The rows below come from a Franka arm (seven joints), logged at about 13 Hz.
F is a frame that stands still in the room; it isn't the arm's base.
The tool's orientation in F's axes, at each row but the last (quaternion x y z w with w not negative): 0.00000 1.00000 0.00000 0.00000; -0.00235 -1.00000 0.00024 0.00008; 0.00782 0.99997 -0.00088 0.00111; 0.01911 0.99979 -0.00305 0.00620; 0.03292 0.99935 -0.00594 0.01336; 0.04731 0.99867 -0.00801 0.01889; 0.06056 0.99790 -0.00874 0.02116; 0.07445 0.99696 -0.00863 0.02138
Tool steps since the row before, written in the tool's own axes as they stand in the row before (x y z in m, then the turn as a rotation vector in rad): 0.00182 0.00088 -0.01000 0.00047 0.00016 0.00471; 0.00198 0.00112 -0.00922 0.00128 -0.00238 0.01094; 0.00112 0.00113 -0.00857 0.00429 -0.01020 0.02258; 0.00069 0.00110 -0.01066 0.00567 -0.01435 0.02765; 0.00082 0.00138 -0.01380 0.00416 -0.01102 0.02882; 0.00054 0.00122 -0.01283 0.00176 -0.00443 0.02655; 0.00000 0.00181 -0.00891 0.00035 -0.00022 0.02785; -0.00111 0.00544 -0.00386 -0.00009 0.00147 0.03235
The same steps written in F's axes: -0.00182 0.00088 0.01000 -0.00047 0.00016 -0.00471; -0.00197 0.00113 0.00922 -0.00129 -0.00238 -0.01094; -0.00112 0.00116 0.00857 -0.00440 -0.01017 -0.02257; -0.00078 0.00119 0.01064 -0.00587 -0.01430 -0.02763; -0.00109 0.00161 0.01376 -0.00412 -0.01109 -0.02880; -0.00090 0.00149 0.01278 -0.00119 -0.00472 -0.02653; -0.00015 0.00197 0.00887 0.00077 -0.00073 -0.02783; 0.00175 0.00529 0.00383 0.00165 0.00078 -0.03233
